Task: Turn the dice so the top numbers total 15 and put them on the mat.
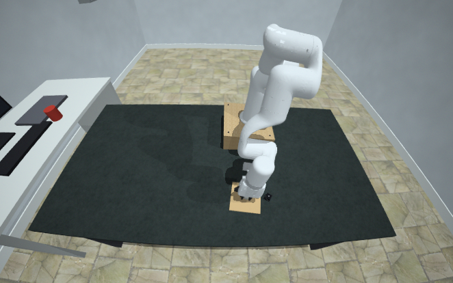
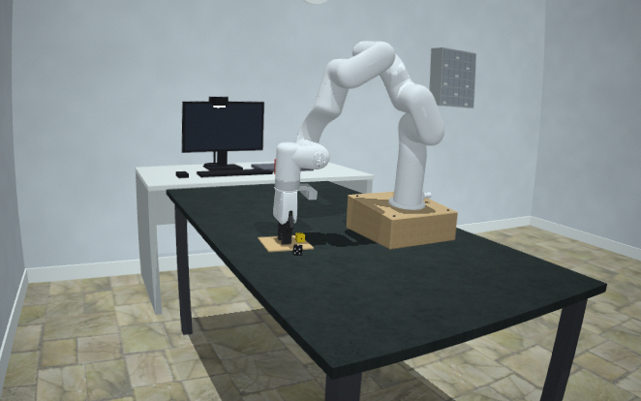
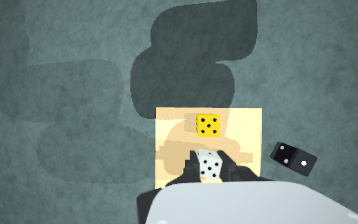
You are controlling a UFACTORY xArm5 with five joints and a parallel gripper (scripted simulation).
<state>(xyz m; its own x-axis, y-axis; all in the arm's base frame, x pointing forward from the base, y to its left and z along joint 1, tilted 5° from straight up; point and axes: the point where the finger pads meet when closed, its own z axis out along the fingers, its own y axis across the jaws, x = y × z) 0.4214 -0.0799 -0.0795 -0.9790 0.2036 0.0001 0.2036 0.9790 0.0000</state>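
Now: the white die 1 cm below my hand. Also, from my hand: black die: 10 cm to the left, 1 cm below, 1 cm ahead; tan mat: 2 cm below; yellow die: 5 cm behind, 1 cm to the left, 1 cm below.
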